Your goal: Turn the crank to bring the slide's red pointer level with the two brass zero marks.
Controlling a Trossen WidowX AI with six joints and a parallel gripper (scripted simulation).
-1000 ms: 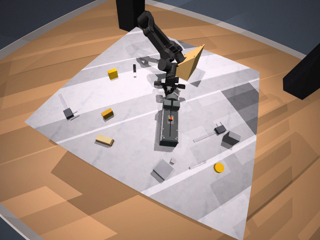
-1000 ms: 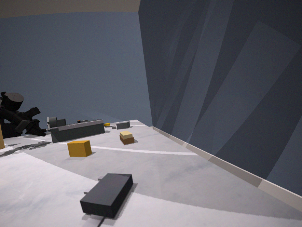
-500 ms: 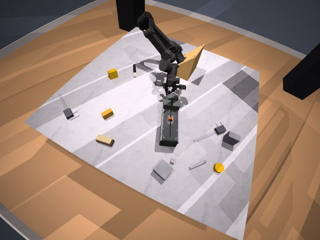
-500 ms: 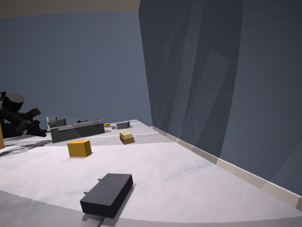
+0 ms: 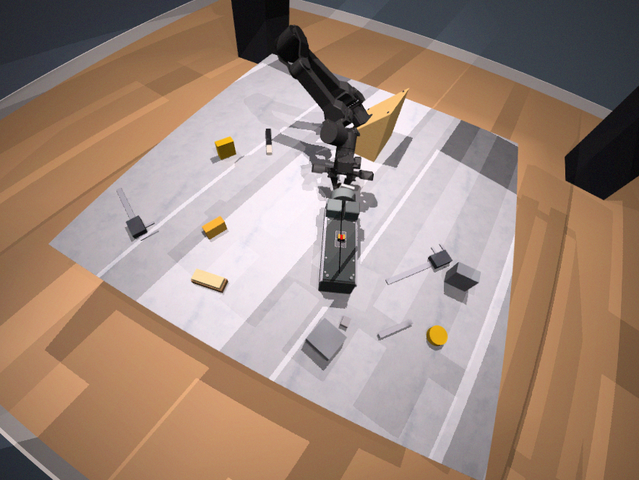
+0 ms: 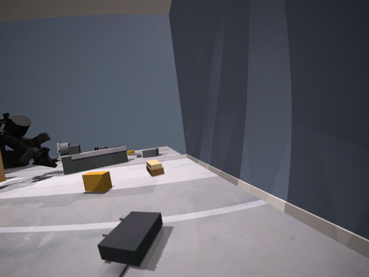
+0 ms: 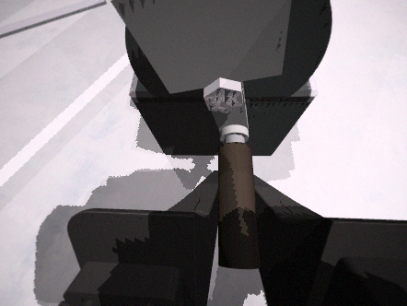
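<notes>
Now: gripper tip 15 cm short of the red pointer, 8 cm to the right of it and 5 cm below it. The rest, counted from my gripper tip: tan block: 41 cm ahead, 17 cm to the right, 2 cm below; then yellow cube: 44 cm to the right, 1 cm below, 1 cm ahead; then dark brown crank handle: 3 cm above, 2 cm behind, 1 cm to the right.
</notes>
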